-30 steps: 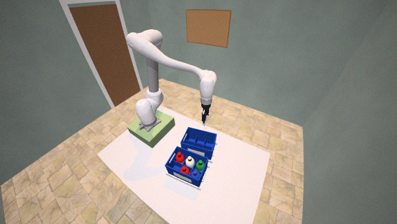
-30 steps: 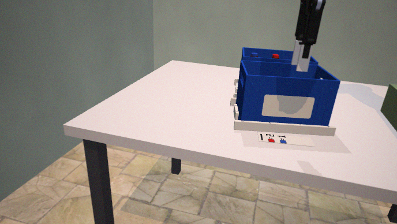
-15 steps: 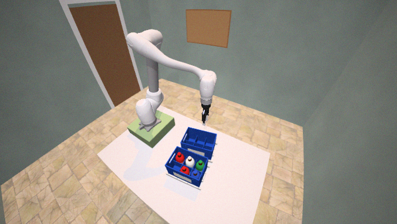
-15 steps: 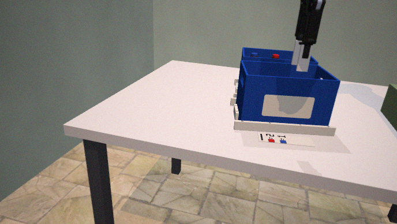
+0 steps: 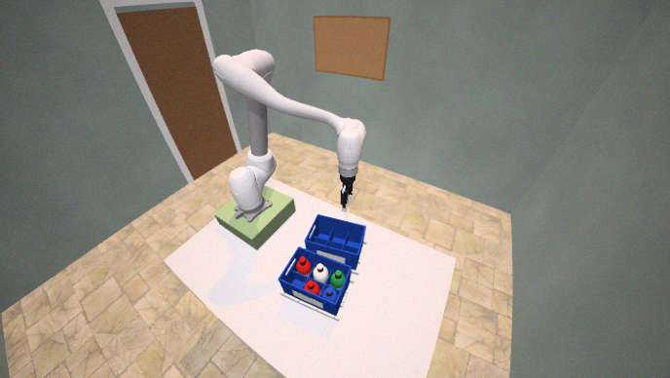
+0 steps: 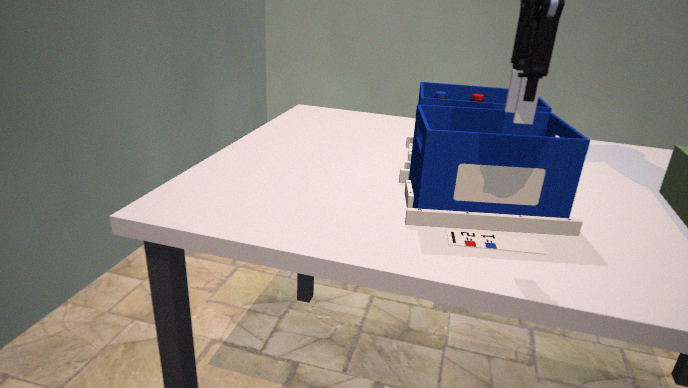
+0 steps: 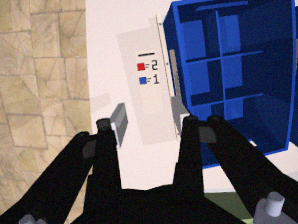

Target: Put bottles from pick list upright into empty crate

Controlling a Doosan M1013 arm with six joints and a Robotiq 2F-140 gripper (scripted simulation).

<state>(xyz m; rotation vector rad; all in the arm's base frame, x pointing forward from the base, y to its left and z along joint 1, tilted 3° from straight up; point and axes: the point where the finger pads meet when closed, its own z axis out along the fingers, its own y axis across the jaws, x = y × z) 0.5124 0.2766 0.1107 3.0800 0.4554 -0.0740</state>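
Now: the white bottle 33 cm to the right of my hand, 16 cm below it and 9 cm ahead of it. Round my hand: red bottle: 41 cm to the right, 16 cm below, 12 cm ahead; then pick list: 25 cm below; then green-label bottle: 30 cm to the right, 18 cm ahead, 16 cm below.
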